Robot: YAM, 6 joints.
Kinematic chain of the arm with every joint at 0, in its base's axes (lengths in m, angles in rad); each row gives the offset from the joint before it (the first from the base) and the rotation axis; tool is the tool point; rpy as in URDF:
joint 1: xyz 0 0 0.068 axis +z
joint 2: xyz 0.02 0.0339 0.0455 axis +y
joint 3: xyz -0.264 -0.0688 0 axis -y
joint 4: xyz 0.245 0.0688 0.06 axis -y
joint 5: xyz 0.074 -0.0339 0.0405 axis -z
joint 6: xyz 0.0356 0 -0.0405 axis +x
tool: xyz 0 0 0 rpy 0 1.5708 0
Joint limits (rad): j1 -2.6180..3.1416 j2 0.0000..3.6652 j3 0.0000..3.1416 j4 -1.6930..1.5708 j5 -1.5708..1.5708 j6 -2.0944..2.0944
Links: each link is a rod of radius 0.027 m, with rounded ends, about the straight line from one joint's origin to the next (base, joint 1, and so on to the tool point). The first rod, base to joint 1, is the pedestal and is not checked.
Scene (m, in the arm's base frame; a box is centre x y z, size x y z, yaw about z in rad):
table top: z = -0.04
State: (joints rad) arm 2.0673 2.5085 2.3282 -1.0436 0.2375 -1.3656
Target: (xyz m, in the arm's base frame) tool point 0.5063 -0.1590 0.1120
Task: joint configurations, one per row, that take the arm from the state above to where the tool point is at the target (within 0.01 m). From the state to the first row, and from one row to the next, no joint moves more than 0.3 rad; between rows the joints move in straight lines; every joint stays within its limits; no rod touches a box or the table.
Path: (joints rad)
1: 1.7740 2.5262 2.3274 -1.0372 0.2552 -1.3656
2: 1.4806 2.5440 2.3266 -1.0308 0.2728 -1.3656
3: 1.1873 2.5617 2.3258 -1.0244 0.2905 -1.3656
4: 0.8939 2.5794 2.3250 -1.0180 0.3082 -1.3656
5: 0.6006 2.5972 2.3242 -1.0116 0.3259 -1.3656
6: 0.3072 2.6149 2.3234 -1.0052 0.3435 -1.3656
7: 0.0139 2.6327 2.3226 -0.9988 0.3612 -1.3656
8: -0.2795 2.6504 2.3218 -0.9923 0.3789 -1.3656

